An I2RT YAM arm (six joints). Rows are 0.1 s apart.
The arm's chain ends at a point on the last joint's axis. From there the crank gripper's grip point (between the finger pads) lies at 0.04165 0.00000 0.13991 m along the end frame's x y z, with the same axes.
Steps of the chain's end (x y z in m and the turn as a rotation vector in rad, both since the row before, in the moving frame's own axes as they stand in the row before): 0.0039 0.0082 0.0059 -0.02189 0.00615 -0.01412; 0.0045 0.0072 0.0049 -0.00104 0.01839 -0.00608; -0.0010 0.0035 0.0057 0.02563 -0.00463 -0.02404; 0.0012 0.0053 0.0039 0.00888 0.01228 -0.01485; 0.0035 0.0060 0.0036 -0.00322 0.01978 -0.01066; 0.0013 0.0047 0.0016 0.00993 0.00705 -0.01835; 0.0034 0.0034 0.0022 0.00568 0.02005 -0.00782; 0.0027 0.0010 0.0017 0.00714 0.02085 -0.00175; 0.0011 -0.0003 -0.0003 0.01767 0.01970 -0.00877
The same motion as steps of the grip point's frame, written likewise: 0.0048 0.0107 0.0056 -0.02189 0.00615 -0.01412; 0.0071 0.0071 0.0041 -0.00104 0.01839 -0.00608; -0.0017 -0.0011 0.0058 0.02563 -0.00463 -0.02404; 0.0029 0.0034 0.0034 0.00888 0.01228 -0.01485; 0.0063 0.0060 0.0027 -0.00322 0.01978 -0.01066; 0.0023 0.0025 0.0013 0.00993 0.00705 -0.01835; 0.0062 0.0023 0.0013 0.00568 0.02005 -0.00782; 0.0056 -0.0001 0.0008 0.00714 0.02085 -0.00175; 0.0038 -0.0031 -0.0012 0.01767 0.01970 -0.00877
